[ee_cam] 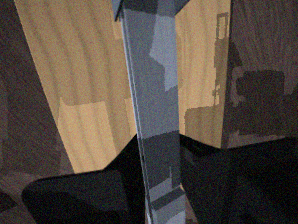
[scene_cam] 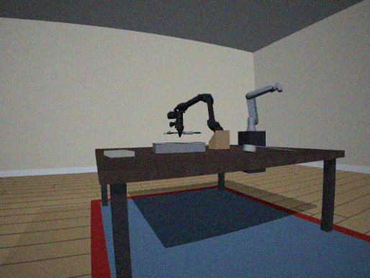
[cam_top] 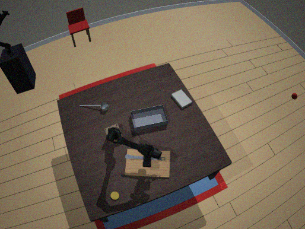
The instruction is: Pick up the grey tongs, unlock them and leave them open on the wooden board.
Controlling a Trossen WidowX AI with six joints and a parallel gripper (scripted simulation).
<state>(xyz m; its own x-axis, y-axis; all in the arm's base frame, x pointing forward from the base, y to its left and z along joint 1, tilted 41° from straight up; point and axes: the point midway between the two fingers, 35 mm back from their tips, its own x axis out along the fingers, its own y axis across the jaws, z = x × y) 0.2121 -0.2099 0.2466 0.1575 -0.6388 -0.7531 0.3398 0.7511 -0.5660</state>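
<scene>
Now: gripper tip 8 cm above the wooden board. The rest, counted from my gripper tip: yellow disc 33 cm behind, 21 cm to the right, 8 cm below; grey roasting tin 13 cm ahead, 41 cm to the left, 6 cm below; white block 50 cm ahead, 54 cm to the left, 7 cm below.
</scene>
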